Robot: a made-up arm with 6 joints.
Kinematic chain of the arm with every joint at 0, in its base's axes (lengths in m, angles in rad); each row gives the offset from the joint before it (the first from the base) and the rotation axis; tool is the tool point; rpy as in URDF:
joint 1: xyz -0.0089 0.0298 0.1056 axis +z
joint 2: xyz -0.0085 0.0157 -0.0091 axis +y
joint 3: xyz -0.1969 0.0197 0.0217 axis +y
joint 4: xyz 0.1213 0.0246 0.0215 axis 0.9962 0 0.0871
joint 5: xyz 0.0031 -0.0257 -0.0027 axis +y
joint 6: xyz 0.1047 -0.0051 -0.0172 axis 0.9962 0 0.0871
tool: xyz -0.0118 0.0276 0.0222 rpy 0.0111 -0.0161 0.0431
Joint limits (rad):
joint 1: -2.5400..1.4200
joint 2: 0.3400..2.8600
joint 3: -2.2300..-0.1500
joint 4: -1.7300..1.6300
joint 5: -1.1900..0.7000
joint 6: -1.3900..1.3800
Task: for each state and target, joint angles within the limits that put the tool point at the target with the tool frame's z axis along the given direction. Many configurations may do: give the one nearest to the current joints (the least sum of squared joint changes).
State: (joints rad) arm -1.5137 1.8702 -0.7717 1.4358 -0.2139 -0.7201
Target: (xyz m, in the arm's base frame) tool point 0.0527 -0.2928 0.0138 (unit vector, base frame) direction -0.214 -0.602 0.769
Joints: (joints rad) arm -1.5360 2.6092 -1.6094 1.1485 -0.4983 -0.8809
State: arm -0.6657 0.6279 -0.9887 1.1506 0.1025 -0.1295
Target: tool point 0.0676 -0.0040 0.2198 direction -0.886 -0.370 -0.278
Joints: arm -1.2550 0.5690 -0.4662 1.6300 0.0096 0.2103
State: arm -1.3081 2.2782 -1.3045 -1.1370 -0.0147 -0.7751
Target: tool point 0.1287 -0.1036 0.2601 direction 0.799 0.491 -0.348
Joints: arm -0.8909 1.3939 -1.2026 -1.1374 0.1187 -0.7801
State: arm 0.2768 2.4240 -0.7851 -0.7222 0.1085 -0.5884
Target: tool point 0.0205 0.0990 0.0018 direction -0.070 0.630 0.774
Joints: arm -0.2919 2.8233 -0.2183 -1.5537 -0.5294 -0.9142
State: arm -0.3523 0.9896 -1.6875 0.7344 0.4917 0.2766
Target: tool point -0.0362 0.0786 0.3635 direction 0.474 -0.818 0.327
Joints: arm 0.3565 0.5366 -1.3552 0.5916 0.4419 0.8099
